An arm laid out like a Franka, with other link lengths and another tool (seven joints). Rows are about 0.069 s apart.
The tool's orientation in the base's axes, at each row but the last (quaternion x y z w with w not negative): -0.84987 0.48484 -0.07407 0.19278; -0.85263 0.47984 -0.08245 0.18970; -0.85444 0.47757 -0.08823 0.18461; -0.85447 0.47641 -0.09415 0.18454; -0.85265 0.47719 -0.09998 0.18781; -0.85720 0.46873 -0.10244 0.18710; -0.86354 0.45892 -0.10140 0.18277; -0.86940 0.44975 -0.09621 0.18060; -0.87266 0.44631 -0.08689 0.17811; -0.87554 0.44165 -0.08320 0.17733
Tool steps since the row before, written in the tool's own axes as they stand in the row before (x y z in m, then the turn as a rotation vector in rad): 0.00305 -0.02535 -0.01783 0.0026 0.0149 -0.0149; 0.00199 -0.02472 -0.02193 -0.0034 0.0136 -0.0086; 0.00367 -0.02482 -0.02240 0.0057 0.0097 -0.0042; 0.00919 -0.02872 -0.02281 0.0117 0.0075 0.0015; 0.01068 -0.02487 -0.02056 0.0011 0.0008 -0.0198; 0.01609 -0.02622 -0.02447 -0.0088 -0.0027 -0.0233; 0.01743 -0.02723 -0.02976 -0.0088 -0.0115 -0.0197; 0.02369 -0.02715 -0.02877 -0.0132 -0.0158 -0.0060; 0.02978 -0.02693 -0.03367 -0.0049 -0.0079 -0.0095; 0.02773 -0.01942 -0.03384 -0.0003 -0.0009 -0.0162
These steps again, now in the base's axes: 0.01617 0.00439 0.02625 -0.0152 -0.0128 0.0075; 0.01342 0.00451 0.02992 -0.0153 -0.0056 0.0025; 0.01406 0.00351 0.03035 -0.0060 -0.0104 -0.0002; 0.01956 0.00078 0.03235 0.0008 -0.0132 -0.0046; 0.01772 -0.00193 0.02894 -0.0070 -0.0058 0.0177; 0.02016 -0.00618 0.03318 -0.0109 0.0035 0.0223; 0.02010 -0.00714 0.03842 -0.0030 0.0088 0.0226; 0.02447 -0.01150 0.03735 0.0022 0.0178 0.0118; 0.02715 -0.01748 0.04127 0.0001 0.0060 0.0119; 0.02074 -0.01966 0.03840 -0.0044 -0.0031 0.0153
